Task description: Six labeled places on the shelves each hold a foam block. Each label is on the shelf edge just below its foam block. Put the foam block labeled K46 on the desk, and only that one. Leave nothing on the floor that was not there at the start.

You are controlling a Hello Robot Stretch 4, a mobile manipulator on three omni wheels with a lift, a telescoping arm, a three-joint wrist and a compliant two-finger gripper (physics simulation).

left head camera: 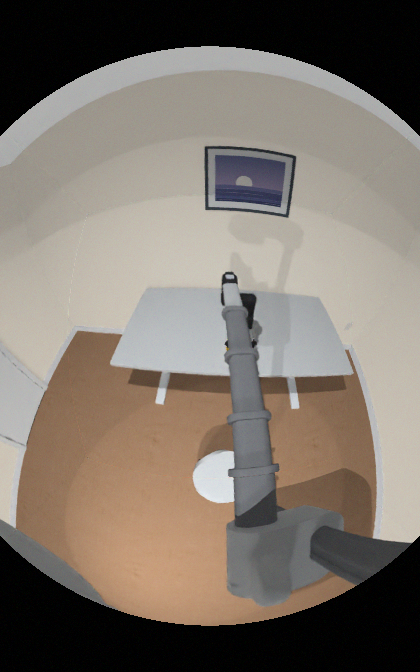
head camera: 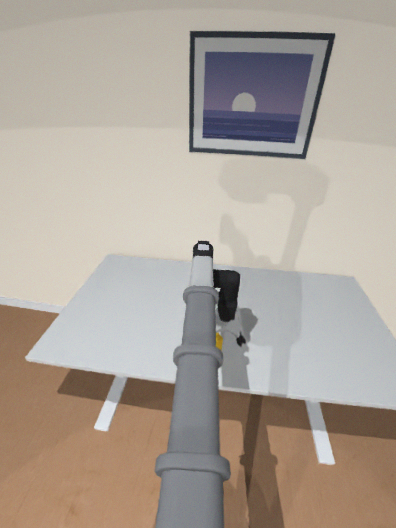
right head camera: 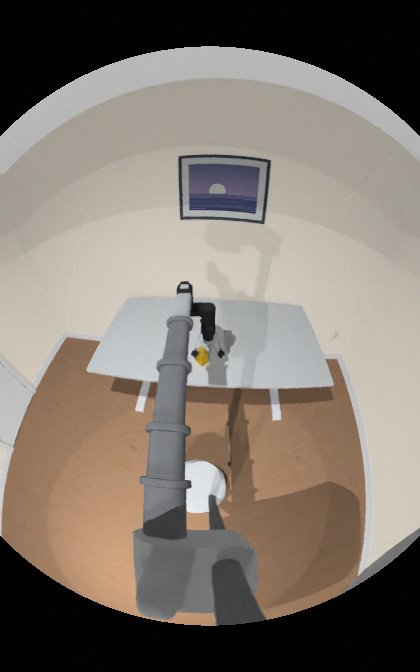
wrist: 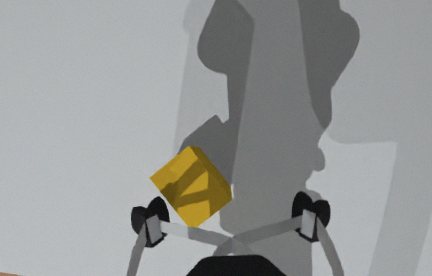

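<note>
A yellow foam block (head camera: 219, 341) (right head camera: 201, 356) (wrist: 191, 187) is at the grey desk (head camera: 125, 315) (left head camera: 175, 330) (right head camera: 280, 345) (wrist: 75, 75), turned at an angle in the wrist view. It appears to rest on the desk top near the front edge. My gripper (right head camera: 208, 353) (wrist: 229, 211) is open, its fingertips wide apart. The block lies just beyond the left fingertip in the wrist view, and a gap shows between it and the right fingertip. The arm partly hides block and gripper in the head view. The shelves and the K46 label do not show.
My telescoping arm (head camera: 196, 415) (left head camera: 248, 425) (right head camera: 167, 410) reaches over the desk's front edge. A round white object (left head camera: 215, 477) (right head camera: 202, 487) stands on the floor below the arm. A framed picture (head camera: 250, 85) (left head camera: 250, 175) (right head camera: 225, 182) hangs on the wall behind the desk.
</note>
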